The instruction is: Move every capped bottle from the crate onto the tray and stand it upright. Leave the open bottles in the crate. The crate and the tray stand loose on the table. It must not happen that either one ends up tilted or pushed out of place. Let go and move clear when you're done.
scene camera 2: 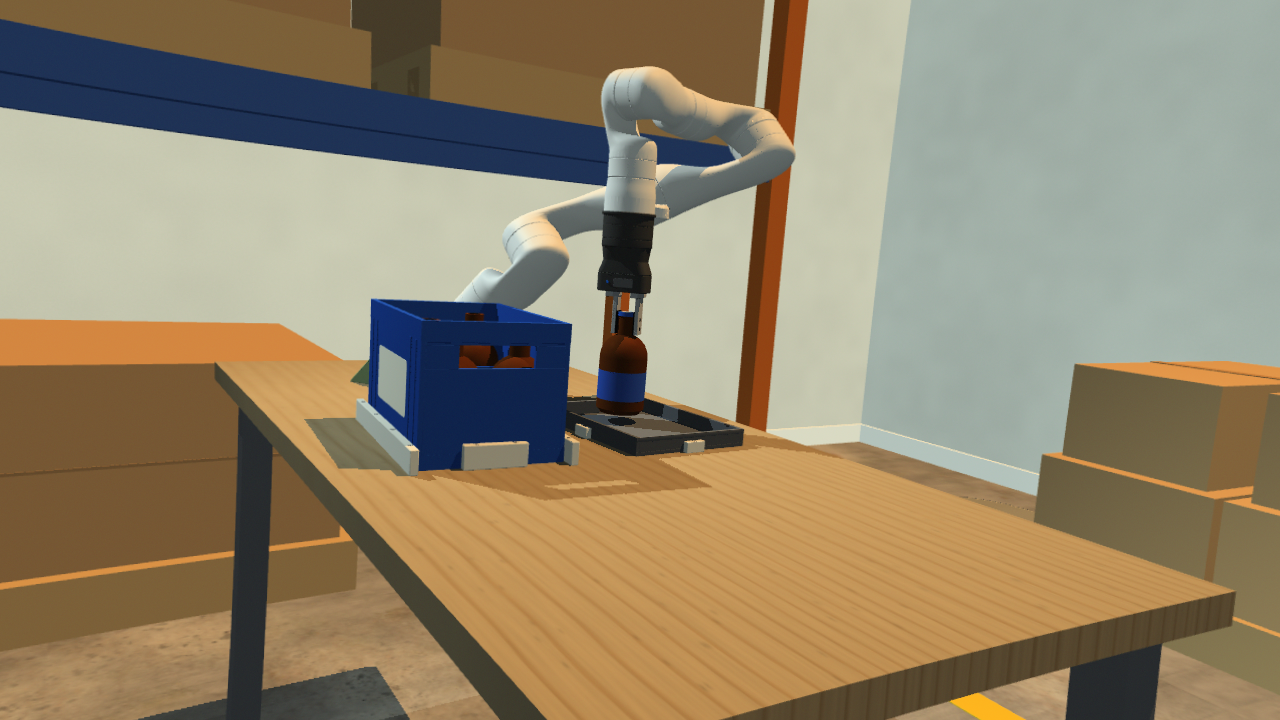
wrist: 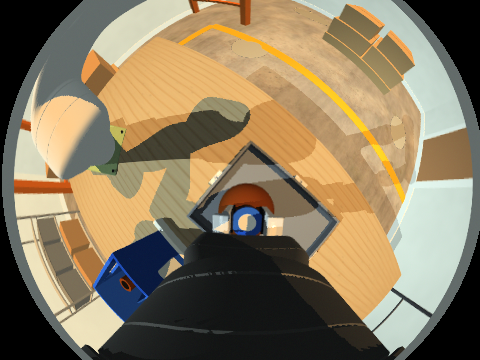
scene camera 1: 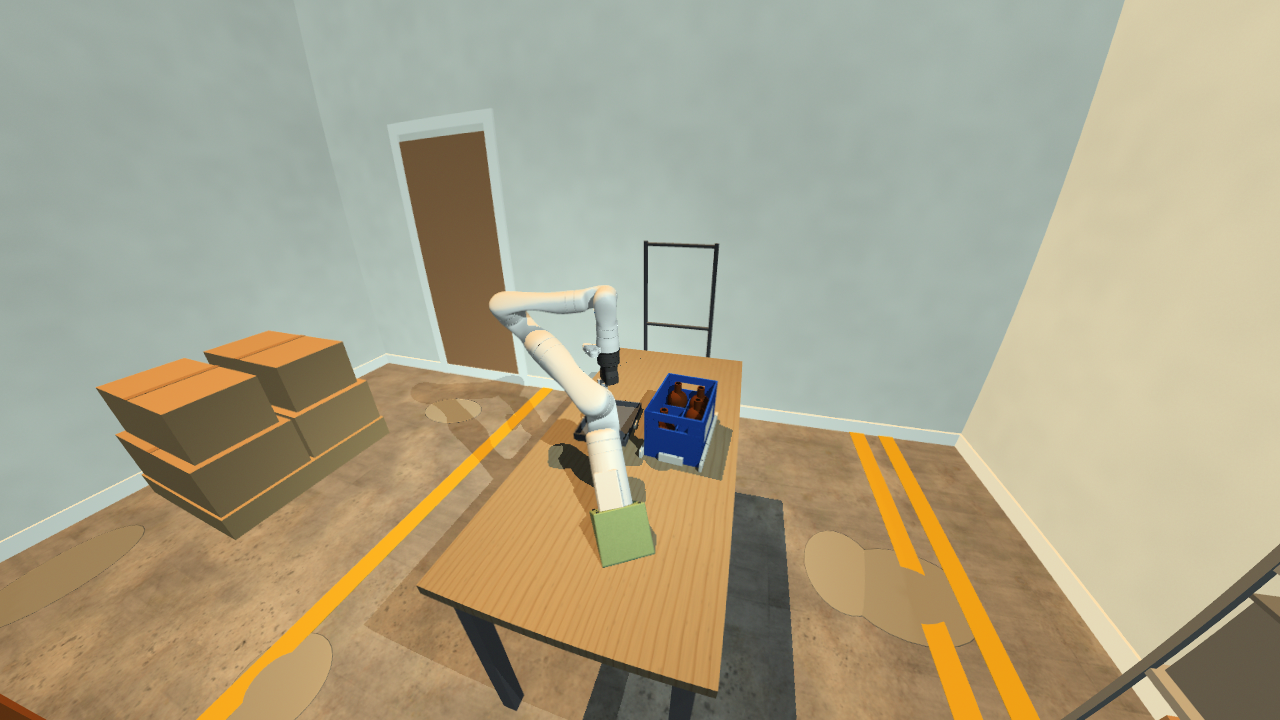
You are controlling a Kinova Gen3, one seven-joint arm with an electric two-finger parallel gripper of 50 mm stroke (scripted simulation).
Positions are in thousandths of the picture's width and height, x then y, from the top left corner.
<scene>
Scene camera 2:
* gripper: 489, 463
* blue crate: 325, 533
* dark tray: 513, 581
</scene>
